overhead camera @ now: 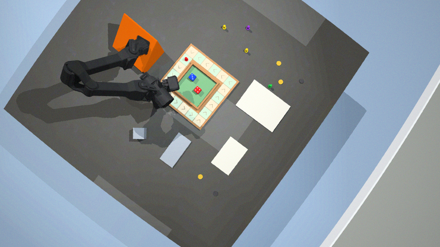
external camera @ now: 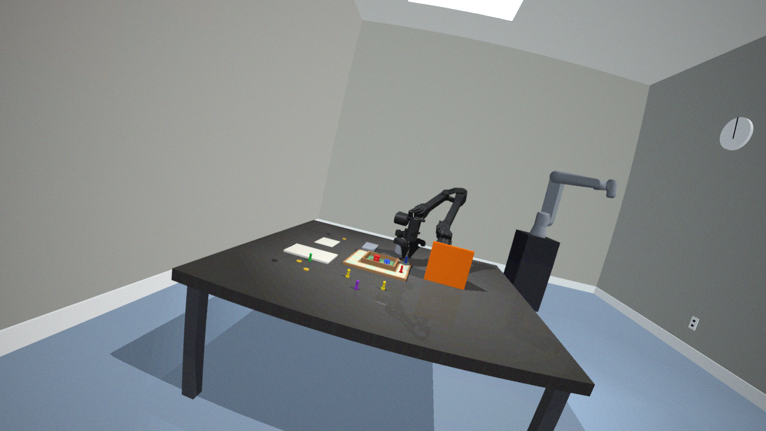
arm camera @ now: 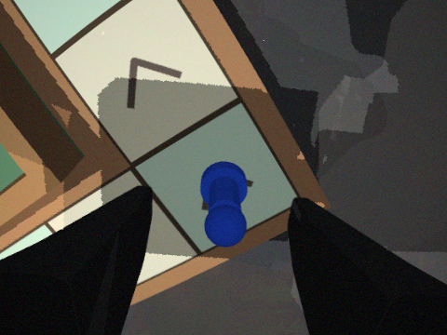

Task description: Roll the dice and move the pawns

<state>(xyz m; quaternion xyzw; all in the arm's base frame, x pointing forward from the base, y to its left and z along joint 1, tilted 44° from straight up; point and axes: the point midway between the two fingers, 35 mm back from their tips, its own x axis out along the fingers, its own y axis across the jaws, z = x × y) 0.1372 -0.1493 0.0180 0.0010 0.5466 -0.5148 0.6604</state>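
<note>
My gripper tip is 10 mm above the blue pawn. The rest, counted from my gripper tip: green tray 120 mm ahead, 100 mm to the left, 30 mm below; red pawn 180 mm to the left, 20 mm ahead, 10 mm below; grey block 210 mm to the right, 20 mm ahead, 10 mm below.
</note>
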